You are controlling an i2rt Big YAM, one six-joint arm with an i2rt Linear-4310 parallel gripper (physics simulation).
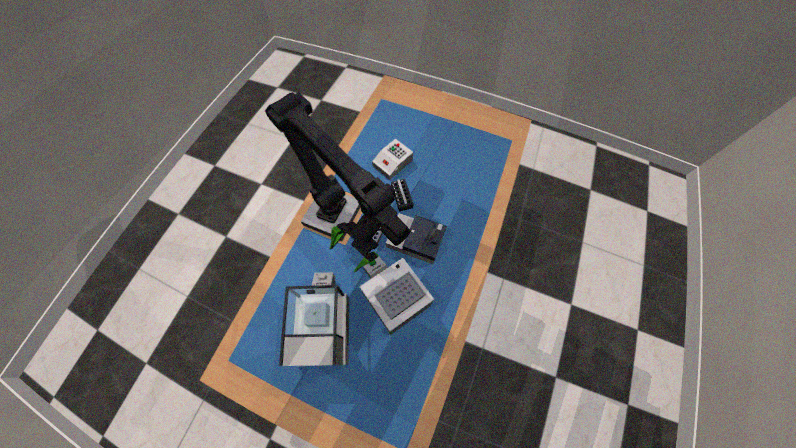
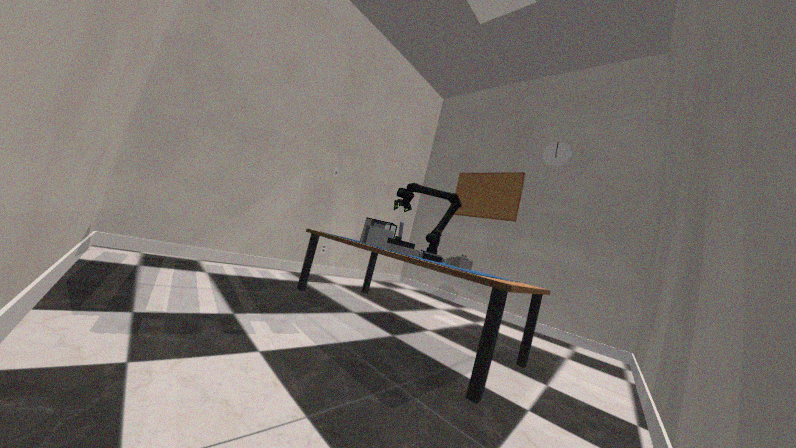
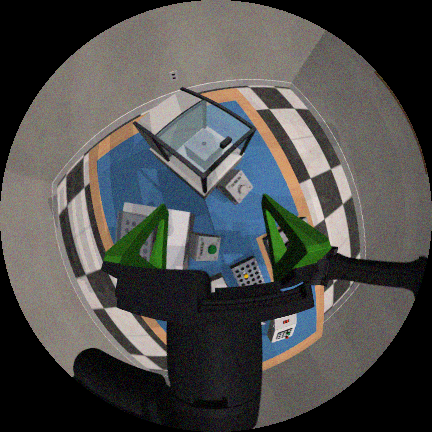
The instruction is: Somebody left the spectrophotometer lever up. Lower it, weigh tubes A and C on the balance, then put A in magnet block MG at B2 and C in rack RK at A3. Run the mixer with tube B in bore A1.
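Places are measured from the arm's base along level axes (x ahead, y left, z up), in metres.
Pixels of known places: gripper, fingertip midpoint: [image 1: 342, 260] [image 2: 398, 210] [image 3: 212, 202]; arm's base, link origin: [image 1: 331, 208].
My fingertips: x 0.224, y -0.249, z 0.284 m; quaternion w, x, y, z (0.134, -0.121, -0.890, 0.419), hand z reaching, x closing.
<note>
For each thing: its top centre in the pictures, then the offset to it from my fingertips. "spot": a spot on its surface instead. Level surfaces: height alone.
- block, top centre: [image 3: 249, 278] 0.034 m back, 0.247 m left, 0.289 m down
- yellow-topped tube, top centre: [image 3: 245, 275] 0.025 m back, 0.218 m left, 0.265 m down
- white instrument, top centre: [image 3: 157, 252] [image 1: 388, 278] [image 2: 387, 222] 0.128 m ahead, 0.031 m left, 0.130 m down
- dark-topped instrument, top centre: [image 1: 416, 230] [image 2: 405, 238] 0.143 m ahead, 0.261 m left, 0.218 m down
- dark narrow rack, top centre: [image 1: 402, 191] [image 2: 433, 253] 0.018 m ahead, 0.428 m left, 0.272 m down
- grey dial box, top centre: [image 3: 242, 187] [image 1: 322, 276] 0.115 m back, 0.028 m right, 0.245 m down
- box with a green knob, surface spot: [image 3: 208, 247] [image 1: 372, 264] spot: 0.039 m ahead, 0.083 m left, 0.247 m down
- white keypad device, top centre: [image 1: 392, 153] [image 3: 285, 330] [image 2: 460, 256] 0.087 m back, 0.578 m left, 0.249 m down
- blue mat, surface height: 0.319 m down
My gripper [image 1: 345, 258] [image 2: 401, 209] [image 3: 212, 202] has green fingers, spread open and empty, high above the mat. The glass-walled balance [image 1: 316, 314] [image 3: 202, 147] stands ahead of it. A small rack or block [image 3: 248, 261] with a grid of holes holds a yellow-topped tube [image 3: 246, 276]; its label is unreadable. A white instrument [image 1: 367, 289] [image 3: 180, 240] has a grey block with many bores. A dark-topped instrument [image 1: 420, 236] carries a small pale piece; I cannot tell its lever position. A dark narrow rack [image 1: 402, 193] stands beside the arm. Tube letters are unreadable.
A grey dial box [image 1: 323, 278] [image 3: 237, 187] stands beside the balance. A box with a green knob [image 3: 206, 247] [image 1: 375, 266] stands beside the white instrument. A white keypad device [image 1: 392, 157] [image 3: 283, 327] is at the far end of the blue mat [image 1: 467, 161].
</note>
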